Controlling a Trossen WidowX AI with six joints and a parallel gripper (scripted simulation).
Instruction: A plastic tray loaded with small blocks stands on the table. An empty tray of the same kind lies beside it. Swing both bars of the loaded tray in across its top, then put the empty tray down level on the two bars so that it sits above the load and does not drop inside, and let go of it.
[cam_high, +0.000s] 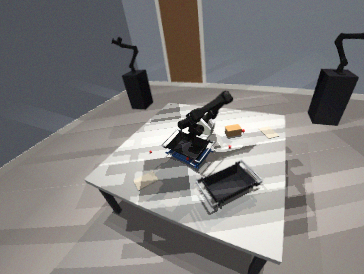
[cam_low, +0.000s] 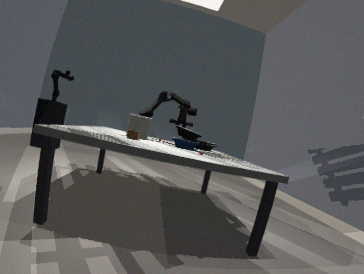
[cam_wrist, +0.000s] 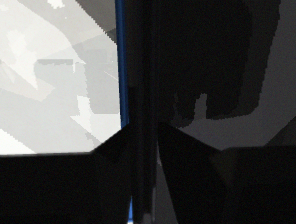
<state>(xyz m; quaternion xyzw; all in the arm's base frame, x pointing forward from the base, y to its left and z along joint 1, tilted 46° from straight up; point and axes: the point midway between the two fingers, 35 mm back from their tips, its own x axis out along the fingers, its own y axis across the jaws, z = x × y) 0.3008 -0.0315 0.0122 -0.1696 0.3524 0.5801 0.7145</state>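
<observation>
My gripper tip is 70 mm short of the dark tray, 20 mm to the left of it and 20 mm below it. Round my gripper tip: brown box: 300 mm behind, 250 mm to the left, 70 mm below.
</observation>
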